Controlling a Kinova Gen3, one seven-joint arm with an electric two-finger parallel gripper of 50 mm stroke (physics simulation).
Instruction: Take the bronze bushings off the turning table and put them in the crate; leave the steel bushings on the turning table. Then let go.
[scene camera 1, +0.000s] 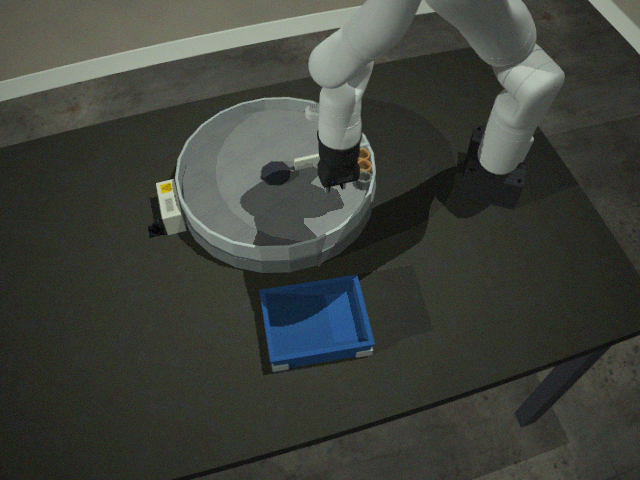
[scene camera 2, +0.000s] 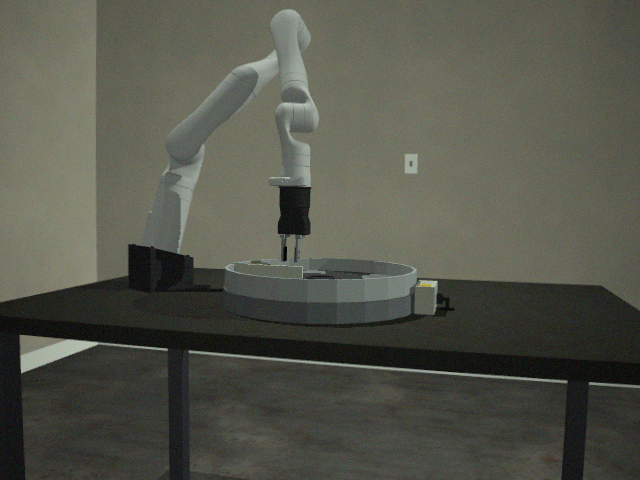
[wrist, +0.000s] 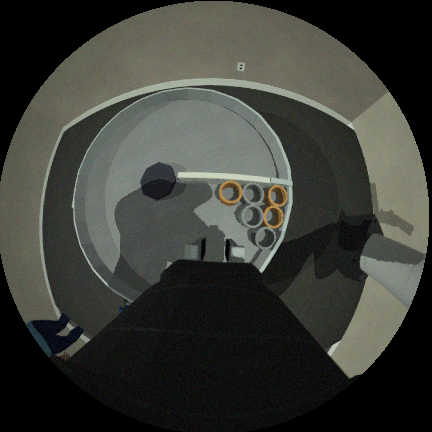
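Where they show: gripper, between the fingertips: (scene camera 1: 334, 187) (scene camera 2: 290, 261) (wrist: 214, 245); arm's base, origin of its link: (scene camera 1: 498, 155) (scene camera 2: 161, 250) (wrist: 370, 252).
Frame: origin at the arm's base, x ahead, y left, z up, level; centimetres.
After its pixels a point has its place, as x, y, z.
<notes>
The grey round turning table (scene camera 1: 268, 253) @(52.6, 9.7, -2.9) (scene camera 2: 336, 290) @(55.3, -29.8, -3.1) (wrist: 180, 125) @(44.6, -22.0, -4.2) has a raised rim. In the wrist view, three bronze bushings (wrist: 230, 203) @(34.7, -7.2, -2.4) (wrist: 277, 186) @(27.8, -10.4, -1.7) (wrist: 273, 226) @(28.3, -4.5, -1.6) stand upright on it, with three steel bushings (wrist: 253, 184) @(31.6, -10.2, -1.8) (wrist: 242, 216) @(33.0, -5.5, -1.6) (wrist: 265, 247) @(29.3, -1.5, -1.6) packed among and beside them. In scene camera 1, two bronze bushings (scene camera 1: 364, 153) @(27.0, -10.0, -2.7) (scene camera 1: 364, 165) @(27.9, -7.1, -3.2) and one steel bushing (scene camera 1: 363, 180) show; the arm hides the others. My gripper (scene camera 1: 334, 188) @(36.3, -1.4, -1.1) (scene camera 2: 290, 258) @(36.3, -1.4, -1.1) (wrist: 214, 245) @(36.3, -1.4, -1.1) points down above the turning table, part open and empty, beside the group. The blue crate (scene camera 1: 320, 356) @(48.1, 31.3, -6.7) is empty.
A pale divider bar (scene camera 1: 306, 161) @(39.9, -10.3, -1.9) (scene camera 2: 268, 271) @(34.5, -11.3, -2.6) (wrist: 225, 176) @(35.7, -10.7, -1.1) runs from near the dark hub (scene camera 1: 275, 173) @(46.8, -10.0, -3.3) (wrist: 159, 180) @(46.0, -10.3, -3.4) to the rim, alongside the bushings. A white box (scene camera 1: 169, 209) @(70.1, -6.7, -3.7) (scene camera 2: 425, 298) @(70.3, -14.7, -6.1) with a yellow label stands against the turning table's outer side.
</notes>
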